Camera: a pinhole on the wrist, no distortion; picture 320 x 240 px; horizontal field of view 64.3 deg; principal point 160.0 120.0 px. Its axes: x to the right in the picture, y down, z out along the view. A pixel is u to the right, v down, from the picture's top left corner.
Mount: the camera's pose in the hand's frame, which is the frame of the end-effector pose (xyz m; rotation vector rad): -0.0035 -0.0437 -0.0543 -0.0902 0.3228 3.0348
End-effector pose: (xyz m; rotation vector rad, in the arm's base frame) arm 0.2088 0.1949 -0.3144 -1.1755 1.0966 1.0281
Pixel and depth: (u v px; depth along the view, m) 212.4 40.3 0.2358
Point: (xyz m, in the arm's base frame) 0.1342 0.3579 -0.2641
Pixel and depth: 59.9 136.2 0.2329
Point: 0.2559 0.3770 -0.3751
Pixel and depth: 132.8 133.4 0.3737
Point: 0.2305 0.5120 -0.3148
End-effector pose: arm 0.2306 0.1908 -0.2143 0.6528 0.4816 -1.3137
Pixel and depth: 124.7 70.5 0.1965
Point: 0.2614 0.0927 -0.1243
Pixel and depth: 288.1 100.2 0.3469
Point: 0.2509 0.1561 0.1193
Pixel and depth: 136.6 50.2 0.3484
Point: 0.3425 0.0084 -0.0117
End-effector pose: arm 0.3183 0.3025 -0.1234 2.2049 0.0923 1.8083
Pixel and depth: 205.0 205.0 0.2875
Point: 0.5465 0.3100 -0.2572
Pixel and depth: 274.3 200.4 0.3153
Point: 0.5469 0.2757 -0.3457
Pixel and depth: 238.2 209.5 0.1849
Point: 0.4422 0.3212 -0.2346
